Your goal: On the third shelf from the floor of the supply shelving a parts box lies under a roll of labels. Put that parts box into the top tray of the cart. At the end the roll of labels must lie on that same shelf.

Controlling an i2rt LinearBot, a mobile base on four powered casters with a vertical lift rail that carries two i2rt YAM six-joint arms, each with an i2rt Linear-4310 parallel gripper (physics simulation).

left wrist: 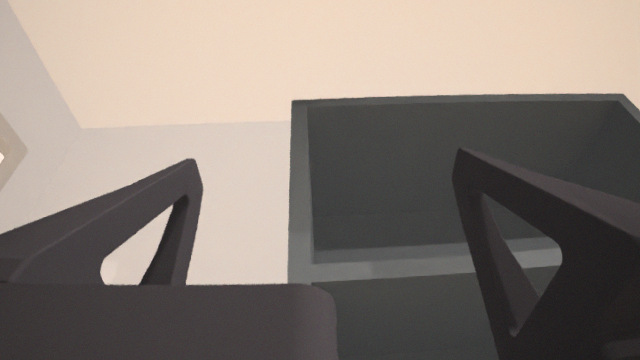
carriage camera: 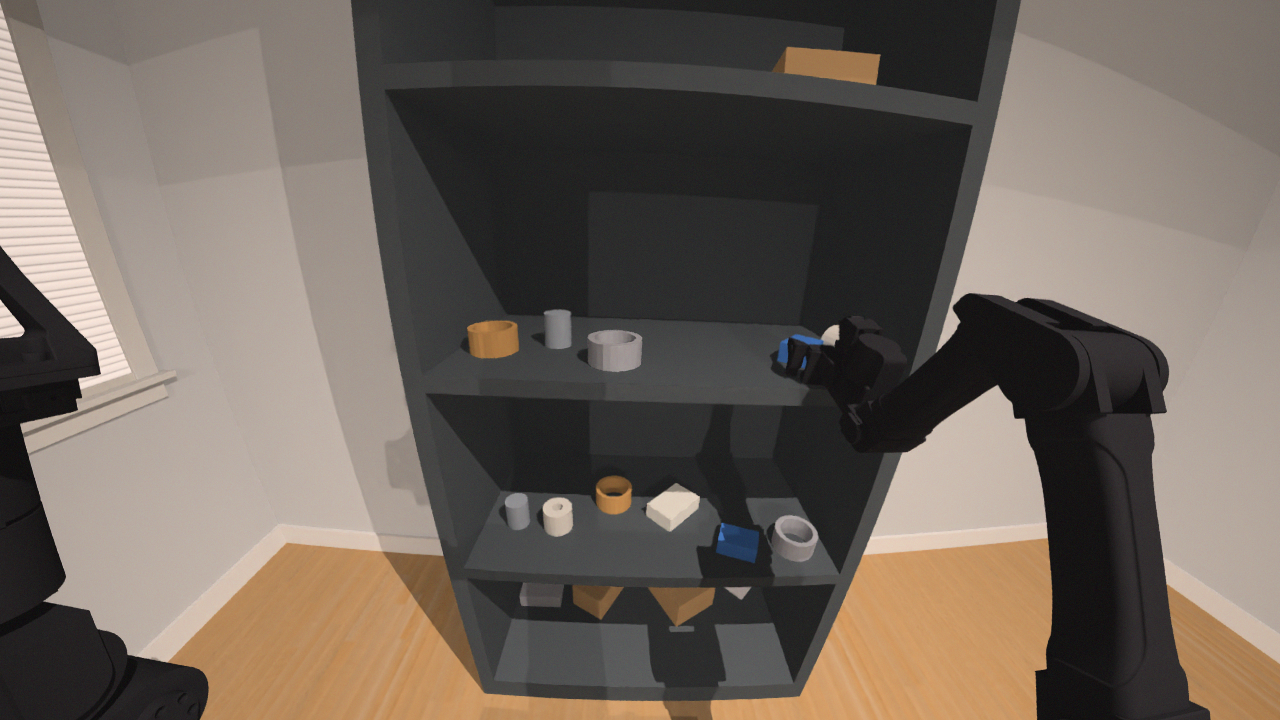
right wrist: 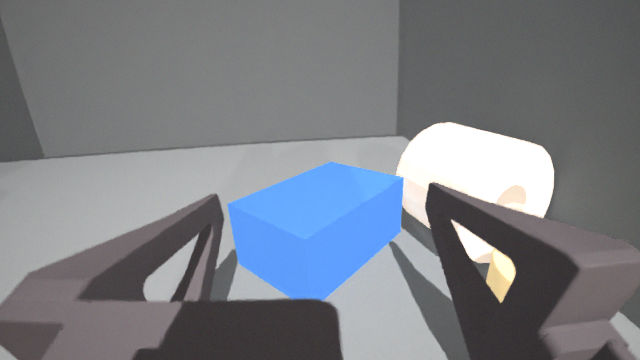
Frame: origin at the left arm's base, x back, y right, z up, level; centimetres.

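Where they show: left gripper, fingertip midpoint: (left wrist: 326,167); right gripper, fingertip midpoint: (carriage camera: 812,341) (right wrist: 323,200).
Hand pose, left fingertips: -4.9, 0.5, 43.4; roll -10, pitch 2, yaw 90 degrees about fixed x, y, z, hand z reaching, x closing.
Things, the pixels of their top centre, and the offset from my left fingertips, as dx, dy, dz. Level surfaces: height alone.
- blue parts box at its top centre: (right wrist: 321,189) (carriage camera: 802,341) -59.0, +67.7, -22.3
- third shelf at its surface level: dz -26.3
- yellow piece at its top centre: (right wrist: 552,267) -52.5, +77.6, -23.8
- orange ring at its top centre: (carriage camera: 492,326) -57.4, +5.1, -21.3
- grey cylinder at its top centre: (carriage camera: 557,312) -62.3, +17.1, -19.3
- grey ring at its top centre: (carriage camera: 615,337) -53.6, +29.7, -21.5
- blue box at its top centre: (carriage camera: 739,536) -52.0, +59.3, -68.0
- cardboard box at its top centre: (carriage camera: 809,77) -70.8, +66.1, +29.4
The blue parts box (carriage camera: 786,350) (right wrist: 350,220) sits on the third shelf (carriage camera: 698,358) near its right end, with its top uncovered. The white roll of labels (carriage camera: 830,335) (right wrist: 475,160) lies on its side on that shelf, right of the box and close to the side wall. My right gripper (carriage camera: 819,351) (right wrist: 323,200) is open and empty, with its fingertips apart in front of the box. Its right finger partly hides the roll. My left gripper (left wrist: 326,167) is open and empty, raised at the left, away from these things. The cart does not show.
A yellow piece (right wrist: 501,276) shows behind the right finger. An orange ring (carriage camera: 493,340), a grey cylinder (carriage camera: 557,329) and a grey ring (carriage camera: 614,351) stand on the same shelf. Another blue box (carriage camera: 738,543) is one shelf lower. A cardboard box (carriage camera: 830,66) is above.
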